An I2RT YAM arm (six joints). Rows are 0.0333 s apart.
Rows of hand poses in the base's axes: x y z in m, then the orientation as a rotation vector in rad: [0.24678, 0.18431, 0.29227, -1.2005, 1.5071, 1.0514]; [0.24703, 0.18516, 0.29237, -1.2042, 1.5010, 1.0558]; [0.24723, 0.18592, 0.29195, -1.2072, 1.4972, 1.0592]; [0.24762, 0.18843, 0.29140, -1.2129, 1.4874, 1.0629]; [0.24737, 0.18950, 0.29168, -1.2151, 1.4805, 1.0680]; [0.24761, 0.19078, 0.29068, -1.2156, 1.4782, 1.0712]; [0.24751, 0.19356, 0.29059, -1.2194, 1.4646, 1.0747]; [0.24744, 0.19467, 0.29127, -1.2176, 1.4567, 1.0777]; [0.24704, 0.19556, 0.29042, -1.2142, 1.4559, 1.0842]
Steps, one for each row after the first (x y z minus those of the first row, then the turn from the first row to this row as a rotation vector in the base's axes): [0.00025, 0.00085, 0.00010, 0.0029, -0.0018, 0.0059]; [0.00045, 0.00161, -0.00032, 0.0046, -0.0026, 0.0103]; [0.00084, 0.00412, -0.00087, 0.0083, -0.0075, 0.0179]; [0.00059, 0.00519, -0.00059, 0.0127, -0.0092, 0.0233]; [0.00083, 0.00647, -0.00159, 0.0148, -0.0089, 0.0257]; [0.00073, 0.00925, -0.00168, 0.0217, -0.0161, 0.0327]; [0.00066, 0.01036, -0.00100, 0.0283, -0.0193, 0.0346]; [0.00026, 0.01125, -0.00185, 0.0328, -0.0155, 0.0359]
